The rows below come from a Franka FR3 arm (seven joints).
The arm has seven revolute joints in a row. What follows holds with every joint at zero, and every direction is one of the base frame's.
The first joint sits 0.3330 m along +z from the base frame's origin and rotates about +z.
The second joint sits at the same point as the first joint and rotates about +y.
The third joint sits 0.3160 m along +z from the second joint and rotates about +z.
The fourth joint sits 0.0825 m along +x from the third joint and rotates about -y.
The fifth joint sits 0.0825 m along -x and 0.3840 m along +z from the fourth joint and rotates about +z.
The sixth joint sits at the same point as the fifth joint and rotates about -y.
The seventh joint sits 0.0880 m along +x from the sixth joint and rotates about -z.
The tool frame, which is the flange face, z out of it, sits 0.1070 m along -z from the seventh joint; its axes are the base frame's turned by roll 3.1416, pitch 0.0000 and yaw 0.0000 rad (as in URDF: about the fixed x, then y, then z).
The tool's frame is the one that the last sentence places.
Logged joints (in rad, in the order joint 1, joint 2, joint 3, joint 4, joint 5, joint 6, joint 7), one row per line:
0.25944 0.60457 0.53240 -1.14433 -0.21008 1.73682 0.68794
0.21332 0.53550 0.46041 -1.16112 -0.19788 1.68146 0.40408
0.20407 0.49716 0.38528 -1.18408 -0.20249 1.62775 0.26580
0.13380 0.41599 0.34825 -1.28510 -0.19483 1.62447 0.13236
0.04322 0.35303 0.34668 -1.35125 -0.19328 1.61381 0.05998
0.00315 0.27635 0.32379 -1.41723 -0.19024 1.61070 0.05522
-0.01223 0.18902 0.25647 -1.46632 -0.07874 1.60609 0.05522
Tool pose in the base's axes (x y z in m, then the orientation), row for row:
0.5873 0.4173 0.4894 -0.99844 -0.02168 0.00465 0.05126
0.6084 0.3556 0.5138 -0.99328 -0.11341 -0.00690 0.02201
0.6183 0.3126 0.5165 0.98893 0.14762 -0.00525 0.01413
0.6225 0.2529 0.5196 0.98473 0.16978 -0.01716 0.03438
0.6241 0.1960 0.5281 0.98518 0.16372 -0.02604 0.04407
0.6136 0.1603 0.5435 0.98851 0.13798 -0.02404 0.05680
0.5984 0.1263 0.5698 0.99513 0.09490 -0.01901 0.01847
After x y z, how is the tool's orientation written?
As a quaternion, x y z w.
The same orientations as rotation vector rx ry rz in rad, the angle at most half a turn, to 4 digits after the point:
-3.0383 -0.0660 0.0142
-3.0775 -0.3514 -0.0214
3.0792 0.4596 -0.0163
3.0277 0.5220 -0.0528
3.0111 0.5004 -0.0796
2.9980 0.4185 -0.0729
3.0901 0.2947 -0.0590

